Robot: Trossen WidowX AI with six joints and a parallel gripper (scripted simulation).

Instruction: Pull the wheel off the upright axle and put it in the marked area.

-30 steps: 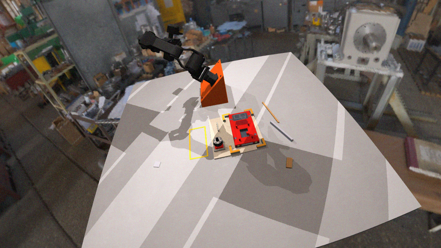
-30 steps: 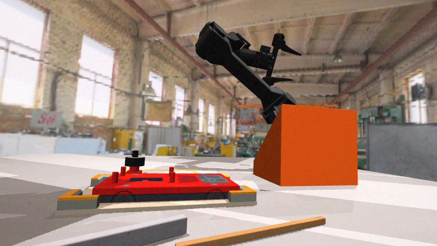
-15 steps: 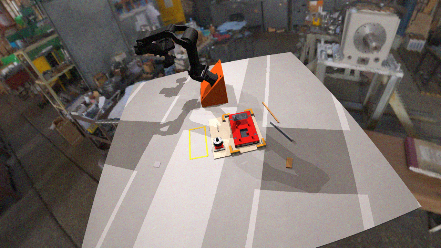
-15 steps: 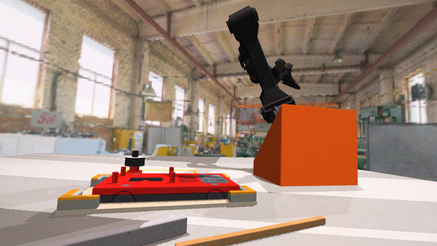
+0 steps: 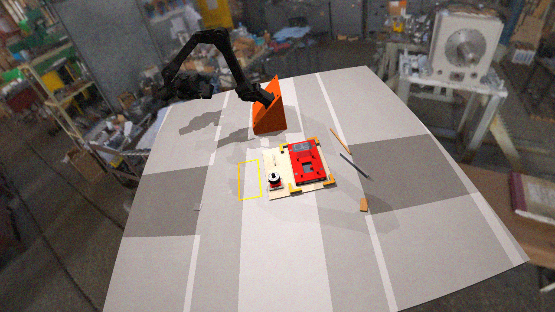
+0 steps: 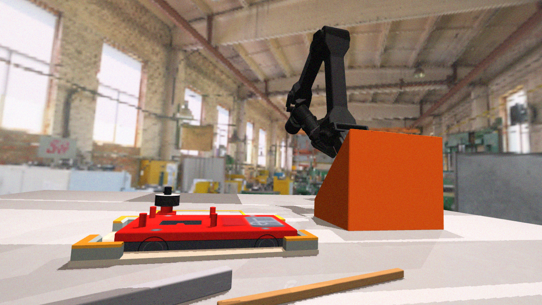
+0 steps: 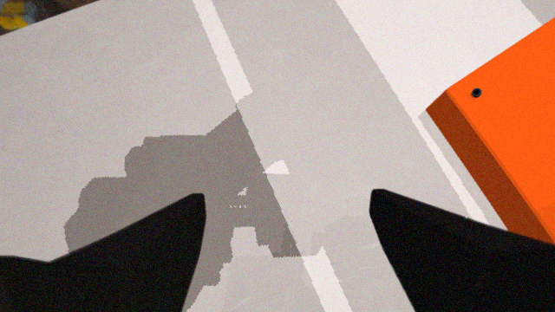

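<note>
My gripper tip is 480 mm short of the black wheel, 240 mm to the right of it and 120 mm above it. Also, from my gripper tip: small wooden block 650 mm ahead, 500 mm to the left, 150 mm below; wooden stick 530 mm to the left, 340 mm ahead, 150 mm below; grey bar 530 mm to the left, 480 mm ahead, 150 mm below.
</note>
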